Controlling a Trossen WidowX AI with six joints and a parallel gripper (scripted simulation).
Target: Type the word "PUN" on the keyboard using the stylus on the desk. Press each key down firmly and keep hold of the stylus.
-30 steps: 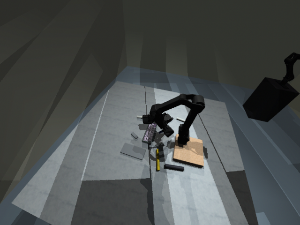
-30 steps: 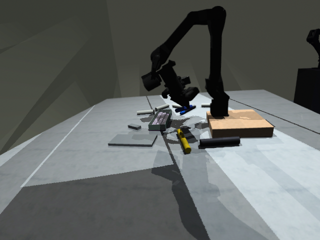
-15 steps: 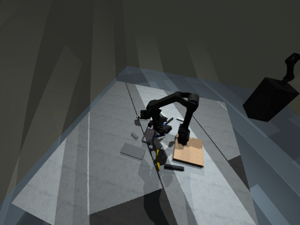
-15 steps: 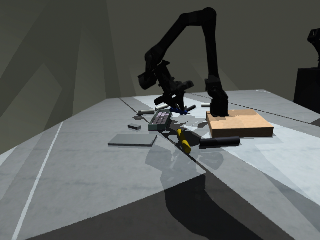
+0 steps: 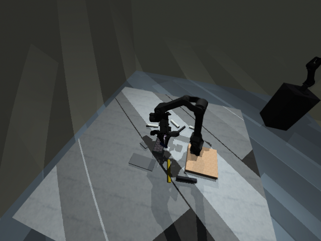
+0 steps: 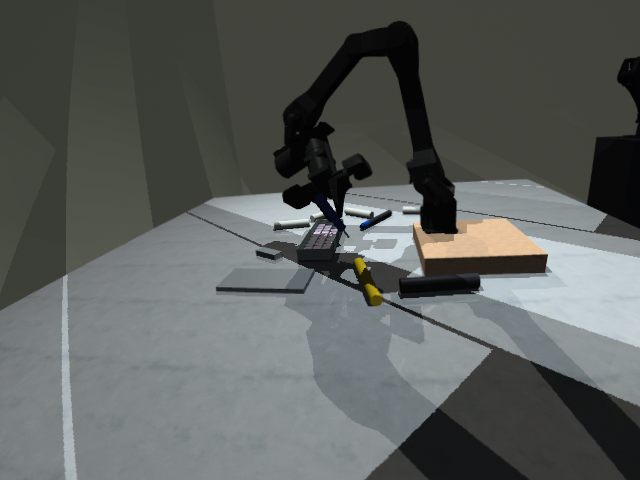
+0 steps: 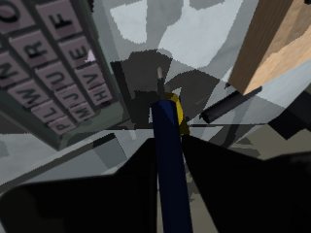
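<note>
My gripper tip is 2 cm past the stylus tip, 2 cm to the left of it and 4 cm above it. Round my gripper tip: blue stylus 1 cm behind, 1 cm to the right, 1 cm below; then yellow cylinder 6 cm behind, 12 cm to the left, 7 cm below; then small grey block 15 cm ahead, 1 cm to the right, 7 cm below.
</note>
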